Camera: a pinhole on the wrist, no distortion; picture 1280 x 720 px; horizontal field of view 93.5 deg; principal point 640.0 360.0 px. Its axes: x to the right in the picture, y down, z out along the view. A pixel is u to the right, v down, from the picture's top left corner.
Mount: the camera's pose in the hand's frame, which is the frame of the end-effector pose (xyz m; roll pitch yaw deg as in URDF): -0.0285 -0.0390 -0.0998 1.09 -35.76 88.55
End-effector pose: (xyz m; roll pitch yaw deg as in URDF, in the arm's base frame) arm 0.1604 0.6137 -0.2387 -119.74 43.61 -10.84
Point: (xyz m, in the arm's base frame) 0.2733 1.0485 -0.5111
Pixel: 1033.7 76.6
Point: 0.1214 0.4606 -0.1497
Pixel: behind the camera
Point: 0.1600 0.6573 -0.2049
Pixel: 1085.8 377.8
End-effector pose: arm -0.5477 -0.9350 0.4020 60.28 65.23 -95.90
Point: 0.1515 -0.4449 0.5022
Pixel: behind the camera
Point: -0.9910 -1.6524 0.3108
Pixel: outside the picture
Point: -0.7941 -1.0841 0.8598
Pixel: outside the picture
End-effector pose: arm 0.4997 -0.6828 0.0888 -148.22 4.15 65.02
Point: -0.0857 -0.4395 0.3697
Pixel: 181.3 373.8
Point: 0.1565 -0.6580 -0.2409
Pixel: 985.5 456.5
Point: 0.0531 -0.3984 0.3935
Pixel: 82.3 244.3
